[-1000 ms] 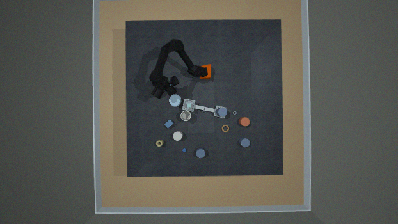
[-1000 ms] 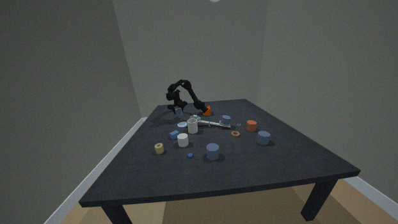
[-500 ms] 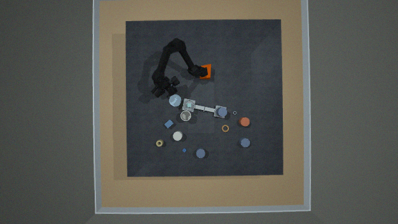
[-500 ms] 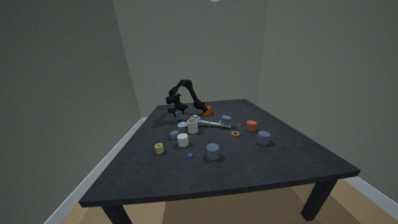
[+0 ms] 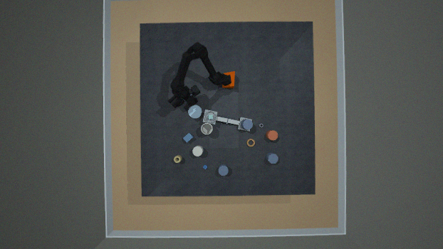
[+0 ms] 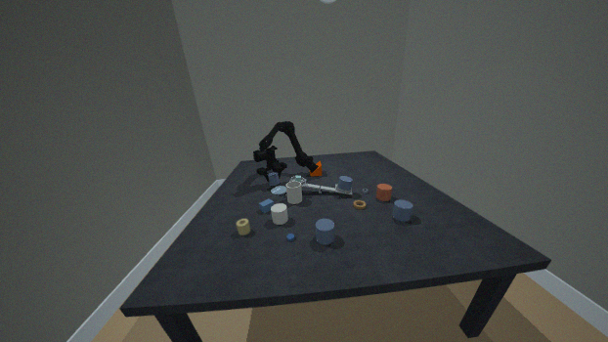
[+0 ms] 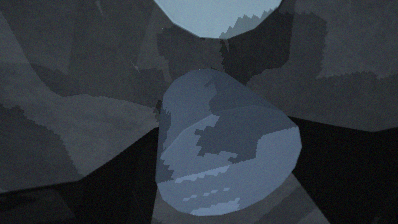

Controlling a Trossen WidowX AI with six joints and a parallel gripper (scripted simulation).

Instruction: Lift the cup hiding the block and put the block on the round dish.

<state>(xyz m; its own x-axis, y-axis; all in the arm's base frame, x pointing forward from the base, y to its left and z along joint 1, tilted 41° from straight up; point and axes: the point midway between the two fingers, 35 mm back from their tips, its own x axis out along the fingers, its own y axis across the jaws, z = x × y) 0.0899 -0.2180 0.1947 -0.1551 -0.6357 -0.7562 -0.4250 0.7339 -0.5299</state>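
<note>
Now: gripper tip 160 mm short of the teal block, 140 mm to the right of it and 60 mm below it. Round my gripper tip: cream cylinder 400 mm ahead, 10 mm to the left, 10 mm above; then pale cup 240 mm ahead, 110 mm to the left, 20 mm above; then light blue round dish 100 mm ahead, 30 mm to the left, 20 mm below.
</note>
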